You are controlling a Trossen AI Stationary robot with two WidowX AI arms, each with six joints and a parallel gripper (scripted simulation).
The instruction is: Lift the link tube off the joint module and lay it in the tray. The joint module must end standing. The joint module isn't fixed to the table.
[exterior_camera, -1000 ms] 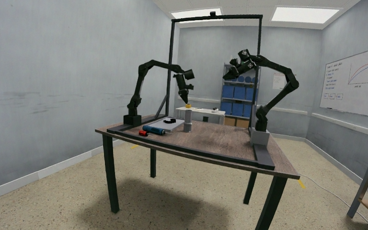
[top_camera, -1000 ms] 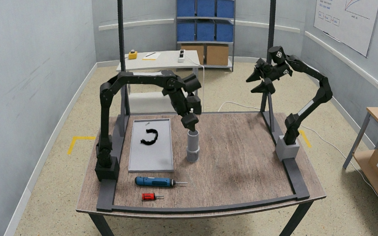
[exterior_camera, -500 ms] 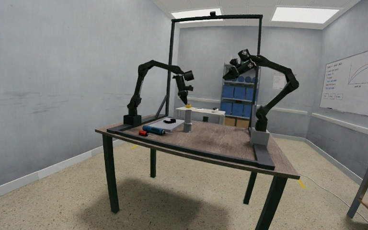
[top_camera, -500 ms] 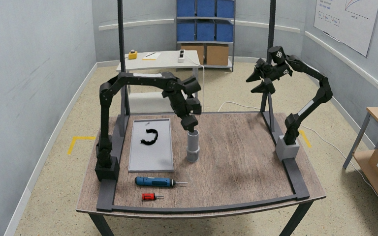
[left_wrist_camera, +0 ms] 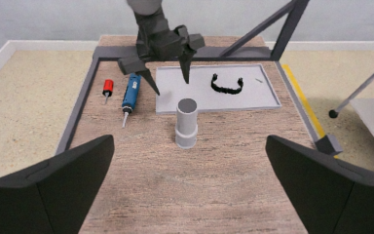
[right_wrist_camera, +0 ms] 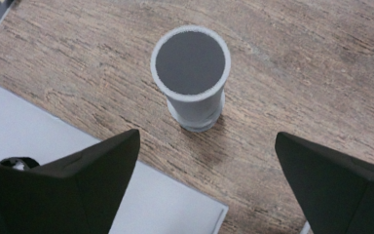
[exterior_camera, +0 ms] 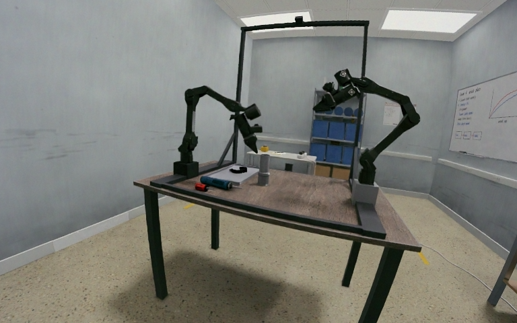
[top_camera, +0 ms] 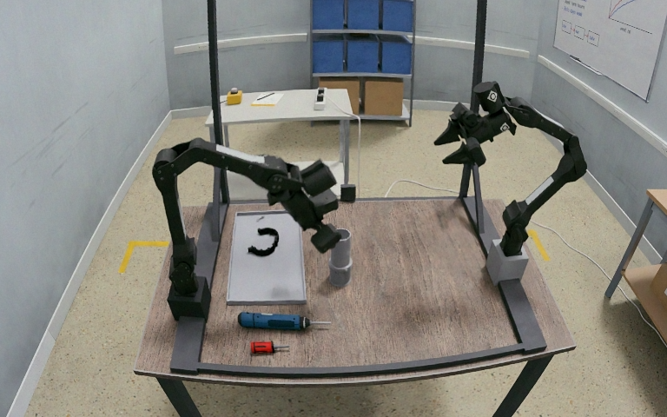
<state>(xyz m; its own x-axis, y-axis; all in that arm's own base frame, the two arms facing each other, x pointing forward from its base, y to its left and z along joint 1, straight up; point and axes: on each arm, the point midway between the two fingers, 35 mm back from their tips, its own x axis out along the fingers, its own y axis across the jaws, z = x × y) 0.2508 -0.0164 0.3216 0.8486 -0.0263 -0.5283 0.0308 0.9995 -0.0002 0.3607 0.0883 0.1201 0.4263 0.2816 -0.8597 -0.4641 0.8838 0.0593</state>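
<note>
Right now my right hand is 3 cm past the link tube, 6 cm to the right of it and 9 cm above it. The rest, counted from my right hand: red screwdriver (21 cm ahead, 16 cm to the right, 19 cm below); grey joint module (4 cm behind, 6 cm to the left, 17 cm below); grey tray (17 cm behind, 14 cm to the right, 20 cm below).
</note>
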